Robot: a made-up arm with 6 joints. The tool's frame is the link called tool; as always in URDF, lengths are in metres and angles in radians. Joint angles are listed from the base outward. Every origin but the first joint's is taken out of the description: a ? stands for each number. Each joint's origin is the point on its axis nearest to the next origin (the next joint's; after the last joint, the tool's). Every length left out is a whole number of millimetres.
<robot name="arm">
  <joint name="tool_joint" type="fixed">
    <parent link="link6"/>
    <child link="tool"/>
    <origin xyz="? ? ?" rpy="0 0 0"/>
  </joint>
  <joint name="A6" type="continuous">
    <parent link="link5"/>
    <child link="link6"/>
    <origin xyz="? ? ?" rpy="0 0 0"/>
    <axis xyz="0 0 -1"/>
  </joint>
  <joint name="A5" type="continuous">
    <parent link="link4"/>
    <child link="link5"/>
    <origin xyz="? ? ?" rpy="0 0 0"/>
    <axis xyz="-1 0 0"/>
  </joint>
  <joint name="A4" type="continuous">
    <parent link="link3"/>
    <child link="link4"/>
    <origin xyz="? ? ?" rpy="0 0 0"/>
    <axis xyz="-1 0 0"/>
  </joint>
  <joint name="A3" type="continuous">
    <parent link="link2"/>
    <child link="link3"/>
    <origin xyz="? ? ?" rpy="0 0 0"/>
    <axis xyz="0 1 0"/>
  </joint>
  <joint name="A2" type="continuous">
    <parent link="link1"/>
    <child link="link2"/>
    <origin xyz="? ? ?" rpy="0 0 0"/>
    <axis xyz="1 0 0"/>
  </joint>
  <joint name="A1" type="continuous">
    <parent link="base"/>
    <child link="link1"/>
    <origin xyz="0 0 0.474" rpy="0 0 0"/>
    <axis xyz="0 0 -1"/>
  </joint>
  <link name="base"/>
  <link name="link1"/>
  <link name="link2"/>
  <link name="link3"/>
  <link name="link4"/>
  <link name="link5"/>
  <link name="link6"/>
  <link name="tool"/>
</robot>
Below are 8 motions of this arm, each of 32 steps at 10 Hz.
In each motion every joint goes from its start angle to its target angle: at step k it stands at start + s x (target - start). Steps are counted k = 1, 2, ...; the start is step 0. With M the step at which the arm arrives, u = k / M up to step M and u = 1 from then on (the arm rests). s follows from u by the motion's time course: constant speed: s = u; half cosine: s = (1 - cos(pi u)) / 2; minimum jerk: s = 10 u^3 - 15 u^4 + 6 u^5.
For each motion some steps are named. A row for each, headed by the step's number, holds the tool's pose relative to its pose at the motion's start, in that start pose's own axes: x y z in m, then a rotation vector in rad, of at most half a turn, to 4 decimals.
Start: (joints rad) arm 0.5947 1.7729 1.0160 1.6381 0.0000 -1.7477
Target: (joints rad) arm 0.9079 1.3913 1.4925 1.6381 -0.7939 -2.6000
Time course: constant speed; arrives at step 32
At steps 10, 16, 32:
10: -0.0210 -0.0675 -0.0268 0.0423 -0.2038 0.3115
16: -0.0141 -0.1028 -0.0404 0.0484 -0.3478 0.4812
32: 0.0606 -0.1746 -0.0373 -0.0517 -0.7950 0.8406

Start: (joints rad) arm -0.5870 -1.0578 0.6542 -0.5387 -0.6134 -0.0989
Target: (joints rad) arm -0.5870 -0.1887 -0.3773 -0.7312 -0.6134 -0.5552
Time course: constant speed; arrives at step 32
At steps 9, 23, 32:
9: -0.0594 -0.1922 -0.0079 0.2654 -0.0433 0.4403
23: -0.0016 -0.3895 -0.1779 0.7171 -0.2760 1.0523
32: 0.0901 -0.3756 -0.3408 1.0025 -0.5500 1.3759

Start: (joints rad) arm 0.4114 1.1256 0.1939 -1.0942 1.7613 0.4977
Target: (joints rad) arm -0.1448 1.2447 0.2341 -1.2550 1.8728 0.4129
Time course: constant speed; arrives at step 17
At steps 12, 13, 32:
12: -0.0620 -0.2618 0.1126 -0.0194 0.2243 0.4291
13: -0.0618 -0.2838 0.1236 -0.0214 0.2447 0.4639
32: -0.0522 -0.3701 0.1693 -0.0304 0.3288 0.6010

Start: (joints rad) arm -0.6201 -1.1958 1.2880 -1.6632 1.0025 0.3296
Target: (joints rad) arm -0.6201 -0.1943 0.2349 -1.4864 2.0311 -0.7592
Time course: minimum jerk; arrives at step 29
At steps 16, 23, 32:
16: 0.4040 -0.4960 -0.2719 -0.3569 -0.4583 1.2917
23: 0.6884 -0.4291 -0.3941 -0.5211 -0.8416 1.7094
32: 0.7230 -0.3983 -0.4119 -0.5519 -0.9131 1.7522

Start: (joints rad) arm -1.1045 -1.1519 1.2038 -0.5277 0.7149 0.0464
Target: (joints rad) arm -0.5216 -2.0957 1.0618 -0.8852 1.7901 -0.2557
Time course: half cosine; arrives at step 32
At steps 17, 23, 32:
17: 0.0352 0.0387 0.1166 -0.5217 0.4321 -0.2091
23: 0.0534 0.0520 0.2072 -0.7905 0.7320 -0.2303
32: 0.0780 0.0667 0.2789 -0.9716 0.9620 -0.2159

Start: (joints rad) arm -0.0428 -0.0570 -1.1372 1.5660 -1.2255 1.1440
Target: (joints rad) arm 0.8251 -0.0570 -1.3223 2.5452 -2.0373 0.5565
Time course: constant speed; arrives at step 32
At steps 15, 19, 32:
15: 0.1899 -0.0816 -0.2898 -0.2421 -0.3836 0.1036
19: 0.2606 -0.1250 -0.3413 -0.3262 -0.4754 0.1326
32: 0.5042 -0.3115 -0.4022 -0.6519 -0.7326 0.2204

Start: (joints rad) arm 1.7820 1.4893 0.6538 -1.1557 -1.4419 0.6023
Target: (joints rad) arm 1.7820 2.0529 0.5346 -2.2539 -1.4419 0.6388
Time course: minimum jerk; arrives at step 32
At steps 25, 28, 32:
25: 0.2082 0.0047 0.7275 1.0995 0.9412 -0.3427
28: 0.2413 -0.0217 0.7563 1.1721 0.9928 -0.3690
32: 0.2507 -0.0297 0.7637 1.1925 1.0071 -0.3765

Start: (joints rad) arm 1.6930 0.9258 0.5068 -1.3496 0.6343 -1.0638
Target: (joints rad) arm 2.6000 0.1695 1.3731 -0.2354 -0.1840 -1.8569
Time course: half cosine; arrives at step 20
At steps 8, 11, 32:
8: 0.1609 -0.0089 0.0184 -0.1994 0.1065 -0.0332
11: 0.2887 -0.0226 0.0293 -0.2707 0.1284 -0.1013
32: 0.5086 -0.0899 0.0920 -0.2875 0.0101 -0.2393

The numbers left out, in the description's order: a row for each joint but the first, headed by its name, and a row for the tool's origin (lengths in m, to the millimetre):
tool: -0.266 0.114 0
A6: 0 0.057 -0.214
A5: 0 0.08 0.117
A4: -0.43 0 -0.073
A3: 0 0.015 -0.168
A2: 0.127 0.113 0

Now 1 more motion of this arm.
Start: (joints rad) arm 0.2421 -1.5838 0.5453 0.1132 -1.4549 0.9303
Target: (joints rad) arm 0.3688 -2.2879 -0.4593 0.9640 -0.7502 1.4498
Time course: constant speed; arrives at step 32
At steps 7, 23, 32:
7: 0.2299 -0.1174 -0.1800 -0.1530 -0.4737 0.0423
23: 0.9365 -0.2295 -0.0823 -0.2095 -1.6475 0.1444
32: 1.1842 -0.1334 0.2448 -0.0087 -2.2821 0.3006

